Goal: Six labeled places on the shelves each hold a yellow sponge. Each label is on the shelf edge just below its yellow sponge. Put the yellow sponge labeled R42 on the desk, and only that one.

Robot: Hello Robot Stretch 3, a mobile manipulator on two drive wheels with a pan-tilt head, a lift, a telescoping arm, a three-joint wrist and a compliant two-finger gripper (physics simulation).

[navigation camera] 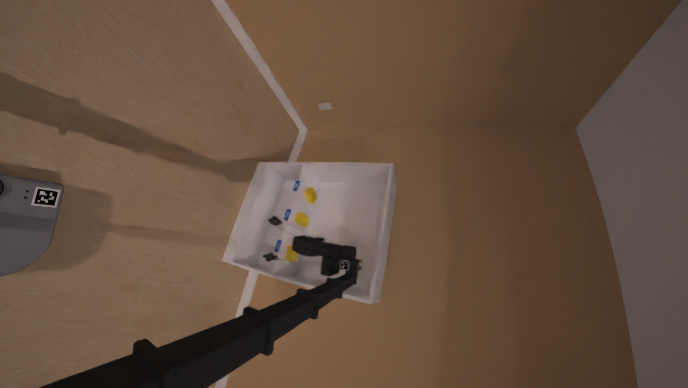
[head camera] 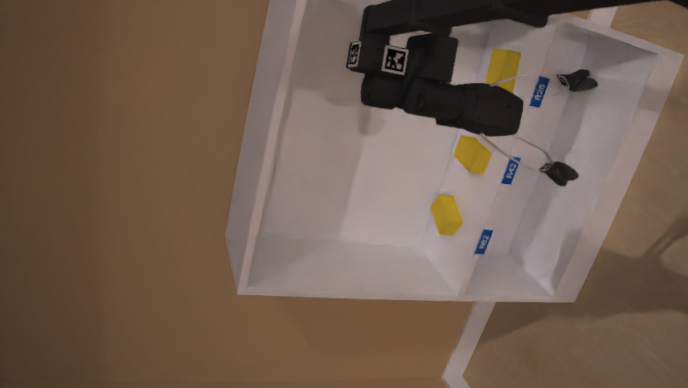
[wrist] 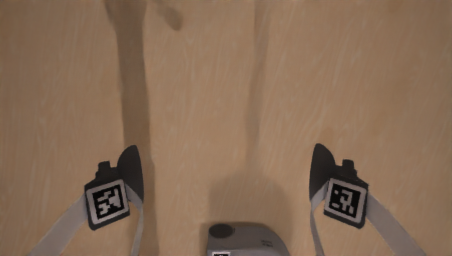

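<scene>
The yellow sponge labeled R42 stands on the shelf board, middle of three visible sponges. Its blue label is on the shelf edge. My gripper is open and empty, pointing down. In the head view its body lies between the R42 sponge and the partly hidden sponge above label R26, and its fingertips overlap the lower compartment. In the wrist view, floor shows between the fingers. The desk does not show.
The R62 sponge stands on the other side of R42, above its label. White side walls and a lower compartment bound the shelf unit. My base is on the wooden floor. A brown wall is behind.
</scene>
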